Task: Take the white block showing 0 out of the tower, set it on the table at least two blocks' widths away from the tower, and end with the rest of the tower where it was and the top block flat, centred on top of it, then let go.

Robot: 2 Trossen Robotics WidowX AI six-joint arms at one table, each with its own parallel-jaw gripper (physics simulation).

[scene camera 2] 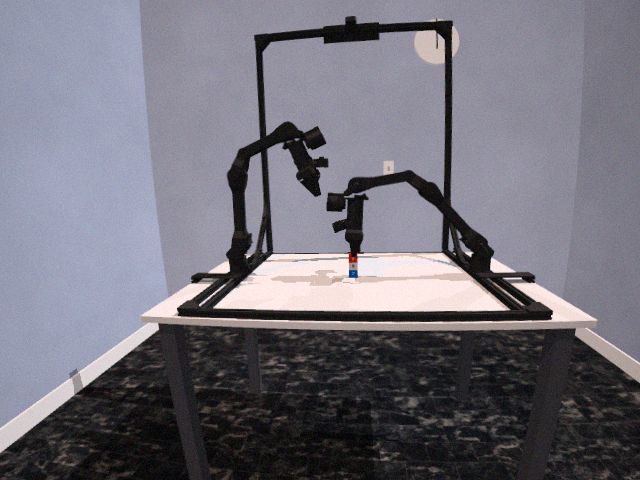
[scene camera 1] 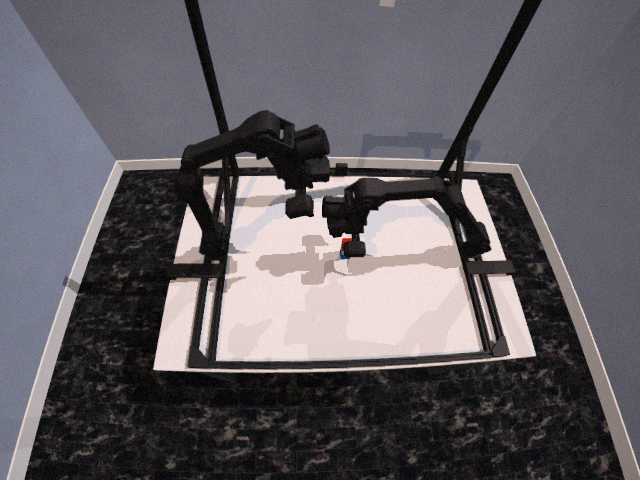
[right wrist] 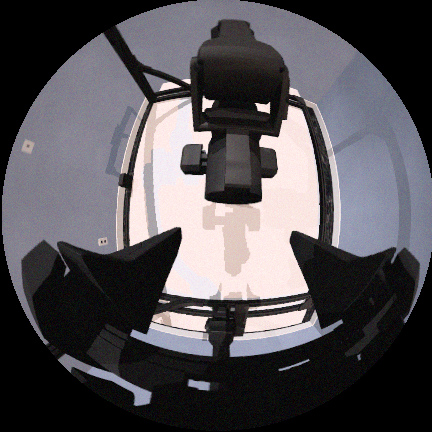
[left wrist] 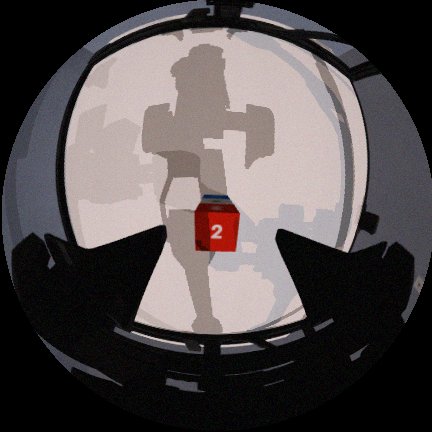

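Observation:
The tower stands upright on the table: a red block showing 2 on top, the white block in the middle, a blue block at the bottom. The white block's digit is too small to read. My left gripper is open and points down at the tower's top; in the left wrist view the red block lies between its fingertips with space on both sides. My right gripper is open and empty, high above the table to the tower's left.
The white table carries a black frame along its edges, with tall posts at the back. In the right wrist view, the left arm stands across the upper middle. Shadows of the arms lie around the tower.

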